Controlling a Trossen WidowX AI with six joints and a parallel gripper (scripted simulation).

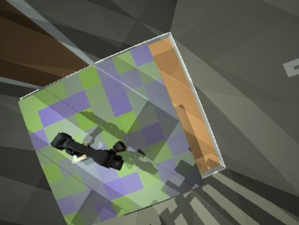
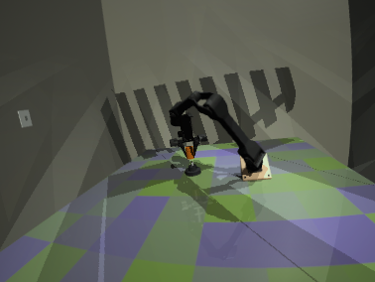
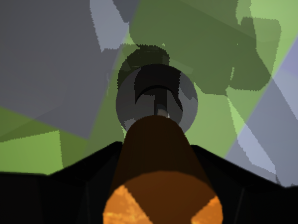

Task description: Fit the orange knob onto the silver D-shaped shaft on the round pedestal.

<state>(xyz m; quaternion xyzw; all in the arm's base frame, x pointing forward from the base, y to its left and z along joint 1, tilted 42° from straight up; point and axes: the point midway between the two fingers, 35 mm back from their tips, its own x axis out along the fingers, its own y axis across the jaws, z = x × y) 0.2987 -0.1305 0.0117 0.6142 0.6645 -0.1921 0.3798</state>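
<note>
My gripper tip is 10 mm to the left of the round dark pedestal and 70 mm above it. From my gripper tip the other things lie so: orange knob (30 mm above).
</note>
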